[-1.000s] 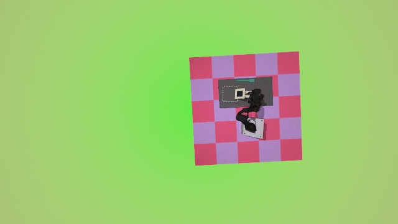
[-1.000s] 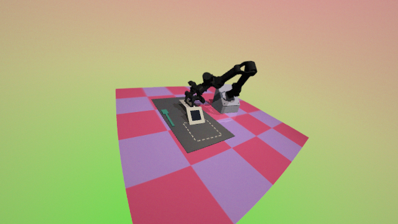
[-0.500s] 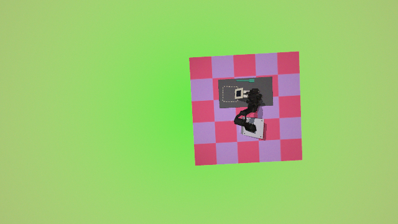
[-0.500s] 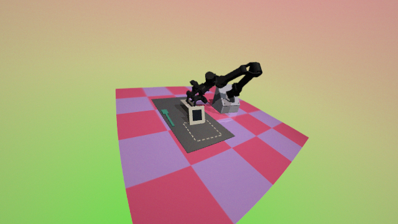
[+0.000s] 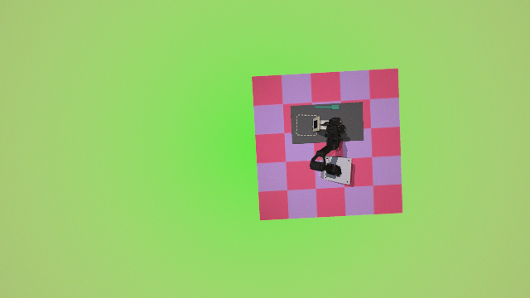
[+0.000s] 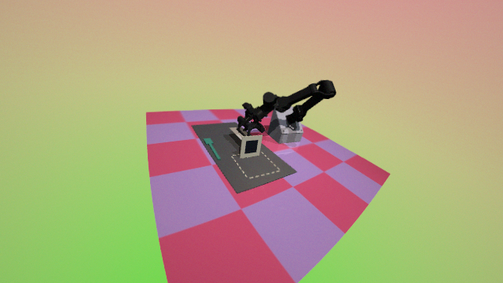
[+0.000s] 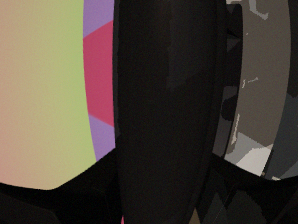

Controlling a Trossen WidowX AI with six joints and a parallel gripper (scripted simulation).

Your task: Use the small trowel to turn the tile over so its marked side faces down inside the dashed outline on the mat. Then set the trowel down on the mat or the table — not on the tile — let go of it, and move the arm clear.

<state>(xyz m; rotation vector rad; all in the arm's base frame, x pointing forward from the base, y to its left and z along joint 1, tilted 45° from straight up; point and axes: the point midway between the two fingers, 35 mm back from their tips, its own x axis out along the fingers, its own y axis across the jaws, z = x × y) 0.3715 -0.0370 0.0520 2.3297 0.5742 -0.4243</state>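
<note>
My gripper tip is 1 cm past the cream tile, 9 cm to the right of it and 6 cm above it. The rest, counted from my gripper tip: green trowel: 13 cm ahead, 6 cm to the right, 11 cm below; dark mat: 3 cm to the right, 14 cm below.
</note>
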